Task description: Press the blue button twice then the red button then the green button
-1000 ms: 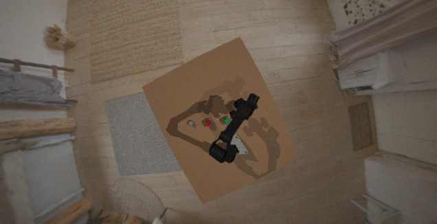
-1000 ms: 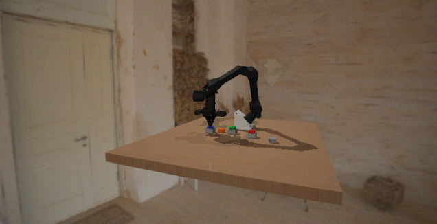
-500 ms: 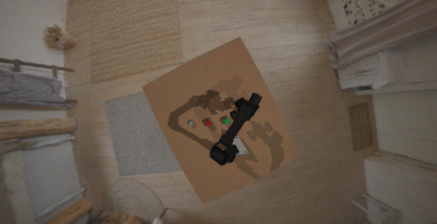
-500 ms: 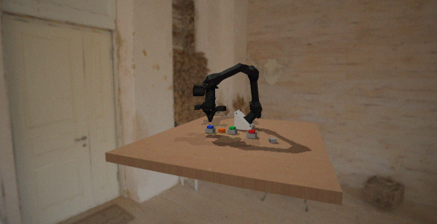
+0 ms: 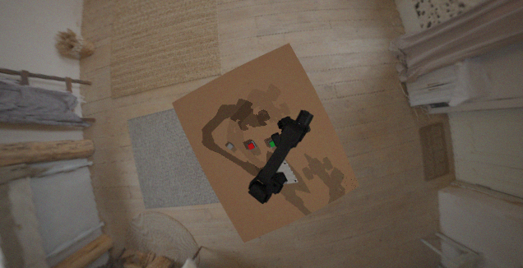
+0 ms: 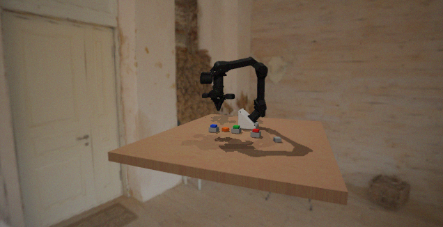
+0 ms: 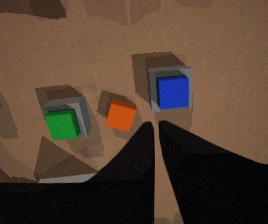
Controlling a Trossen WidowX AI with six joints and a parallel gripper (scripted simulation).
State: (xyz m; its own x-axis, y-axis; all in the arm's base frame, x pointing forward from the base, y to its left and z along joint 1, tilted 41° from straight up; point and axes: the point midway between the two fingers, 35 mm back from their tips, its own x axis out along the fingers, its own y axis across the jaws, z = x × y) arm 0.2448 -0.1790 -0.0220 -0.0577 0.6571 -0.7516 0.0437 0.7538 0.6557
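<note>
My gripper tip is now 230 mm to the right of the red button, 90 mm above it and 10 mm short of it. Round my gripper tip: blue button 90 mm below, 30 mm to the right, 10 mm behind; green button 100 mm to the left, 90 mm below, 30 mm behind; orange block 120 mm below, 40 mm behind, 30 mm to the left.
</note>
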